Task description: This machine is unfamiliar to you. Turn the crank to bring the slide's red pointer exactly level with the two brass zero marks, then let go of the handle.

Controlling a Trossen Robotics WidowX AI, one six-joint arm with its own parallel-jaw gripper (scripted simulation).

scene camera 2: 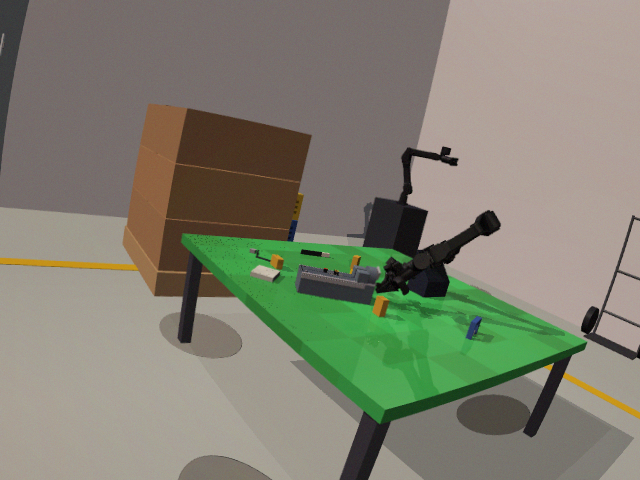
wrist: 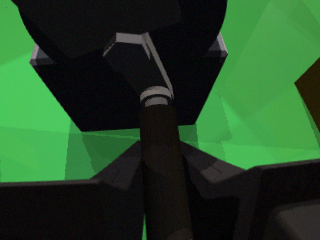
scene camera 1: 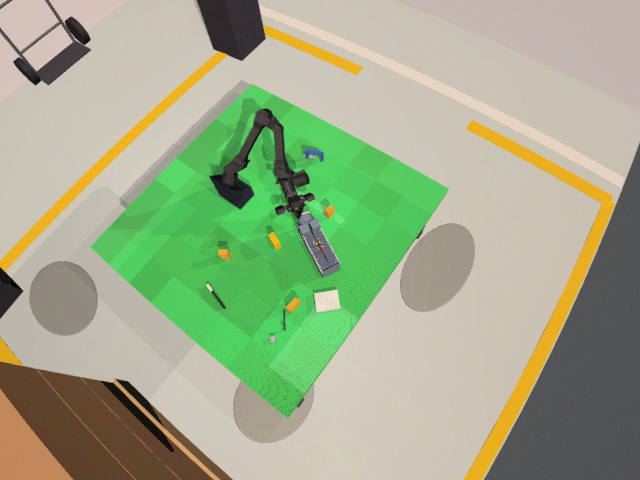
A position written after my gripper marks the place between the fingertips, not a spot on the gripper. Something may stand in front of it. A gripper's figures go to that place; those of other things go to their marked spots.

Scene:
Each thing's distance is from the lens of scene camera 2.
my gripper (scene camera 2: 376,291): 166 cm
grey slide machine (scene camera 2: 358,287): 157 cm

